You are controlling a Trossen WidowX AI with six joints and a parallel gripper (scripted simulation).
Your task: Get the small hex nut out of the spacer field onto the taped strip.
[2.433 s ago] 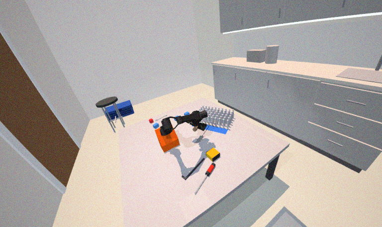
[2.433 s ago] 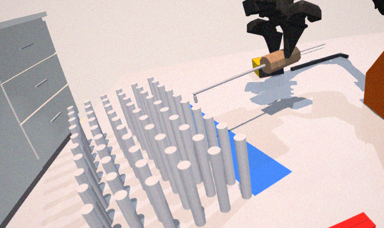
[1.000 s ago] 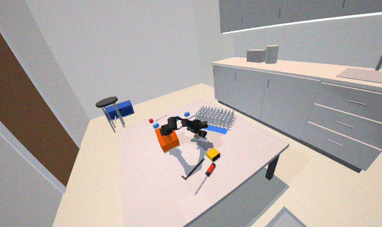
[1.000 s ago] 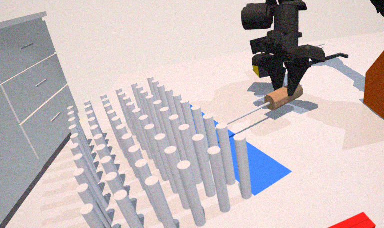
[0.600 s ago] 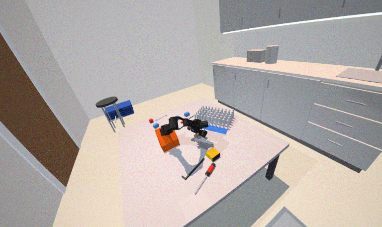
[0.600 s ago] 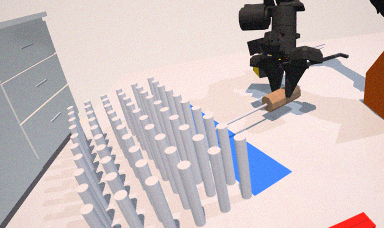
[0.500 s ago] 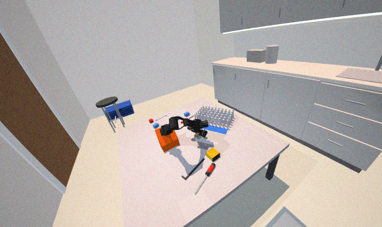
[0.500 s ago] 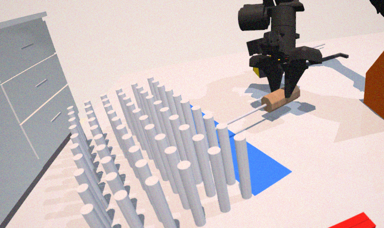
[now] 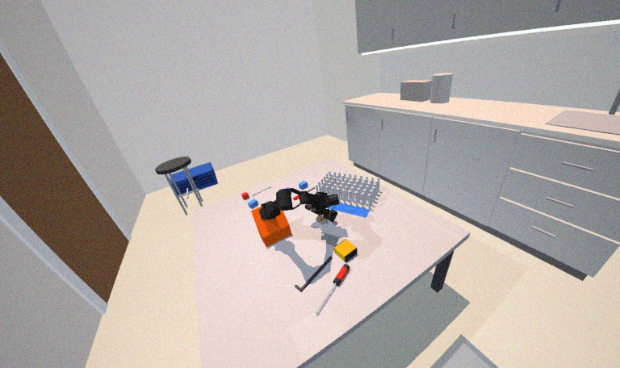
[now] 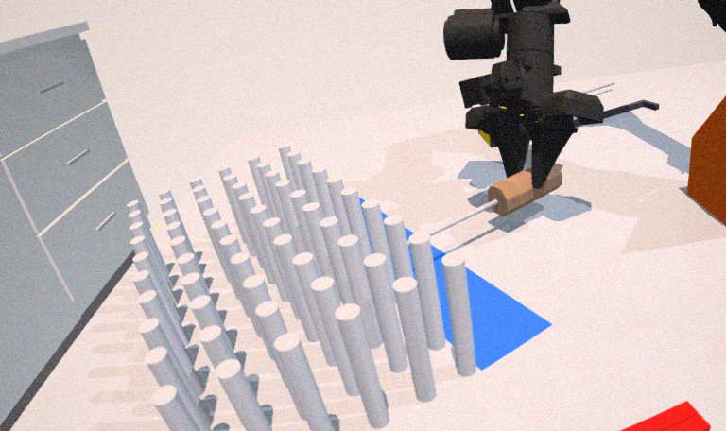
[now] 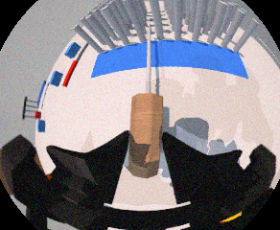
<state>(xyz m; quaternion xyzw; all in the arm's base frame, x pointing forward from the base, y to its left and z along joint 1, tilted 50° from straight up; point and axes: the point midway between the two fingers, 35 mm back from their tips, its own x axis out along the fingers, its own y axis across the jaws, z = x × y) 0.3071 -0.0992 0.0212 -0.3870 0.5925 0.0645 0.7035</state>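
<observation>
Right now my gripper tip is 15 cm short of the blue taped strip, 5 cm to the right of it and 4 cm above it. Round my gripper tip: red flat tool (4 cm ahead, 35 cm to the left, 3 cm below); then red cube (38 cm behind, 58 cm to the left, 2 cm below); then yellow box (2 cm behind, 28 cm to the right, 2 cm below).
</observation>
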